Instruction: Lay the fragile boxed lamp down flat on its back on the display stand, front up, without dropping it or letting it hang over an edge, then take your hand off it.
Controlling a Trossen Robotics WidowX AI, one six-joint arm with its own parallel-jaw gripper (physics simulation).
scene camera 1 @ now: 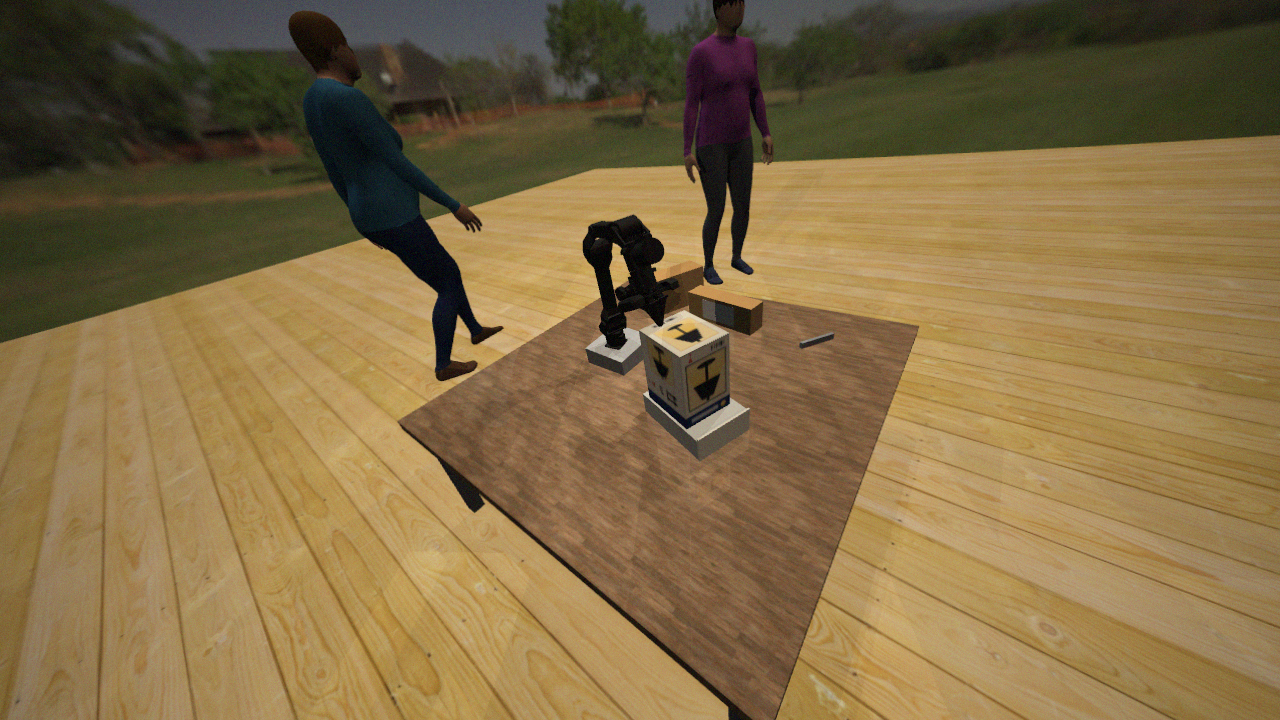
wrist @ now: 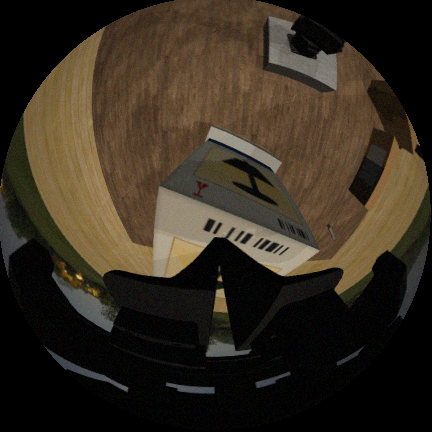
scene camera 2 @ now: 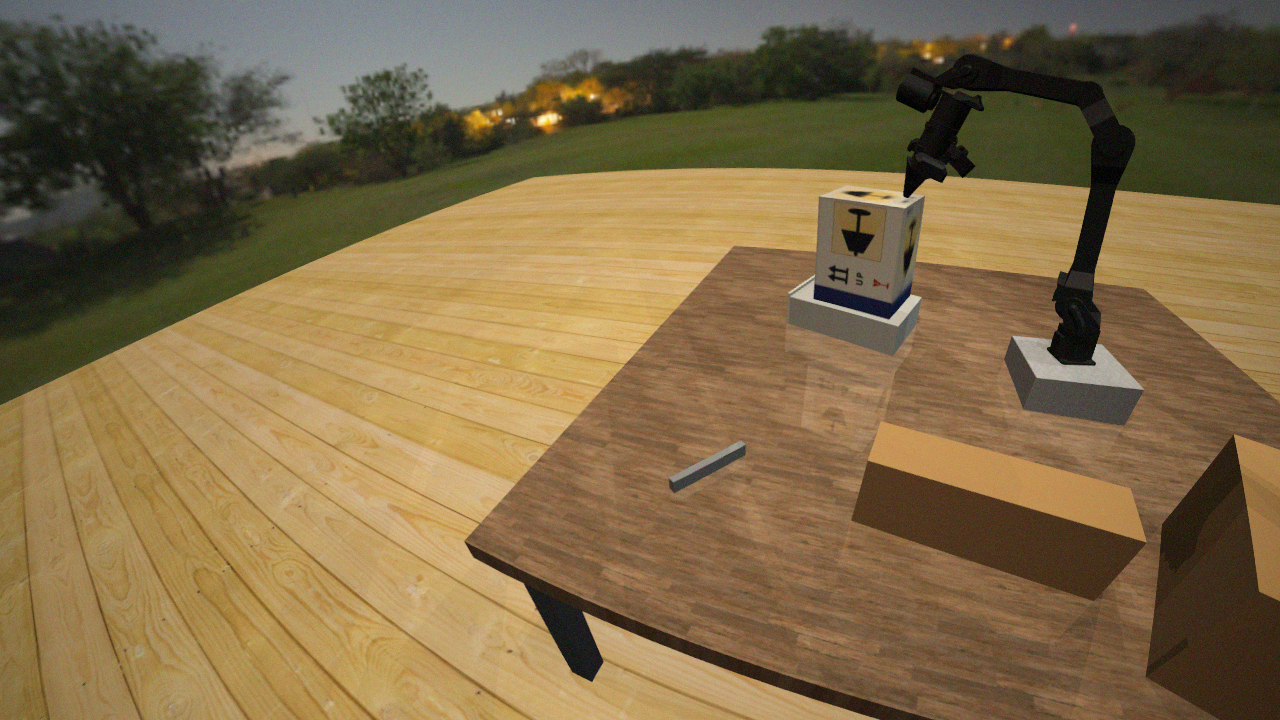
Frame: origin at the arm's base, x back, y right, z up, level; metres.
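Seen in the pictures: gripper, between the fingertips: (scene camera 1: pixel 660 326) (wrist: pixel 218 242) (scene camera 2: pixel 905 196); arm's base, origin of its link: (scene camera 1: pixel 616 343) (scene camera 2: pixel 1070 357).
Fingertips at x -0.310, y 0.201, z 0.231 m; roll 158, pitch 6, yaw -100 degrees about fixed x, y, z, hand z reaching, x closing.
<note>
Pixels of each thing's top centre, then the offset from my fingertips to it.
- long brown box, centre of its top: (scene camera 2: pixel 999 474) (scene camera 1: pixel 723 296) (wrist: pixel 385 175) dy -0.571, dx +0.027, dz -0.187 m
- taller brown box, centre of its top: (scene camera 1: pixel 672 271) dy -0.662, dx +0.286, dz -0.137 m
- thin grey bar, centre of its top: (scene camera 2: pixel 708 460) (scene camera 1: pixel 817 337) dy -0.500, dx -0.331, dz -0.275 m
The boxed lamp (scene camera 1: pixel 707 380) (scene camera 2: pixel 854 255) (wrist: pixel 185 215), a white carton with black lamp pictures on yellow panels, stands upright on the display stand (scene camera 1: pixel 716 436) (scene camera 2: pixel 845 326) (wrist: pixel 240 144). Its dark blue band is at the bottom, and a lamp picture also shows on its top. The stand is a low pale block. My gripper (scene camera 1: pixel 660 322) (scene camera 2: pixel 909 192) (wrist: pixel 218 242) is shut and empty. Its tips point down at the box's top, near the edge on the arm's side. Whether they touch the box I cannot tell. The box's underside is hidden.
The arm's pale base block (scene camera 1: pixel 613 358) (scene camera 2: pixel 1065 389) (wrist: pixel 277 47) stands beside the stand. A long brown box (scene camera 1: pixel 747 316) (scene camera 2: pixel 975 519) and a taller brown box (scene camera 1: pixel 684 279) (scene camera 2: pixel 1208 573) stand on the table. A thin grey bar (scene camera 1: pixel 816 340) (scene camera 2: pixel 707 466) lies there. Two people stand beyond.
</note>
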